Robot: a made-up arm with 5 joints.
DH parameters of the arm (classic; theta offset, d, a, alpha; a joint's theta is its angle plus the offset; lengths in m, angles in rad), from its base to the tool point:
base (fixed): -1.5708 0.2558 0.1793 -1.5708
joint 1: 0 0.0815 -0.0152 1.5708
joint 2: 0.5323 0 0.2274 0
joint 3: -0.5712 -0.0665 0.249 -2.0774
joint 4: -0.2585 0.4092 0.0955 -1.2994
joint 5: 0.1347 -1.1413 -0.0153 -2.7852
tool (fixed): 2.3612 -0.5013 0 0
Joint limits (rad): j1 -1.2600..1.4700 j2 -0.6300..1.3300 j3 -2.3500..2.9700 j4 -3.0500..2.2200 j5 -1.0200..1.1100
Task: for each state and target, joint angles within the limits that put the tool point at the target. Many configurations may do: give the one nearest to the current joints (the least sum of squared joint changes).
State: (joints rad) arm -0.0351 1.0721 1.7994 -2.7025 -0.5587
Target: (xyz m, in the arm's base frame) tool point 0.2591 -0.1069 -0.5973
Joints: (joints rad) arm -0.1099 1.3300 2.2025 -2.6875 -0.4808
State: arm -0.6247 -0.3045 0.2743 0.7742 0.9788
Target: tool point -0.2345 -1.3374 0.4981
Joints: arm -0.2745 -0.6300 0.0064 1.2554 0.9163
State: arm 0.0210 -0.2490 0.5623 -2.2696 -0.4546
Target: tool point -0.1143 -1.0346 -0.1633
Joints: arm -0.6056 -0.6300 0.1381 -2.9313 -0.8017
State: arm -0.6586 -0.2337 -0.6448 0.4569 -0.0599
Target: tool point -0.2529 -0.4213 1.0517
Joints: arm -0.8711 -0.6300 -1.3501 -0.0332 -0.7010
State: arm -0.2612 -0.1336 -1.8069 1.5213 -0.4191
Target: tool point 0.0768 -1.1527 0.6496
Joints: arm -0.3003 0.5260 -1.2660 1.2000 -0.4871
